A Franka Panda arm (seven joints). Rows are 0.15 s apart.
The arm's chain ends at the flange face. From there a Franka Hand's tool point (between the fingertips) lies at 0.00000 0.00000 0.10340 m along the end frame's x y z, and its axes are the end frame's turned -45 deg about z.
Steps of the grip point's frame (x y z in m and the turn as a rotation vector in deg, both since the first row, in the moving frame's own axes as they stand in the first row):
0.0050, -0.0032, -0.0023, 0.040, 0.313, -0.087
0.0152, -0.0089, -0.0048, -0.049, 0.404, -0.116
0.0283, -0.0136, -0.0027, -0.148, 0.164, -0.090
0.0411, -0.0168, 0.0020, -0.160, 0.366, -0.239
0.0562, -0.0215, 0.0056, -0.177, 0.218, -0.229
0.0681, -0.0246, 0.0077, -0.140, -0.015, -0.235
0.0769, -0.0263, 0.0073, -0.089, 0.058, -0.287
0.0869, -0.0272, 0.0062, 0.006, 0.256, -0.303
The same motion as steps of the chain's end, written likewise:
0.0009, -0.0053, -0.0023, 0.250, 0.193, -0.087
0.0039, -0.0166, -0.0048, 0.251, 0.320, -0.116
0.0100, -0.0296, -0.0027, 0.011, 0.221, -0.090
0.0165, -0.0407, 0.0020, 0.146, 0.372, -0.239
0.0240, -0.0549, 0.0056, 0.029, 0.279, -0.229
0.0306, -0.0657, 0.0077, -0.110, 0.088, -0.235
0.0356, -0.0730, 0.0073, -0.022, 0.104, -0.287
0.0419, -0.0803, 0.0062, 0.185, 0.177, -0.303

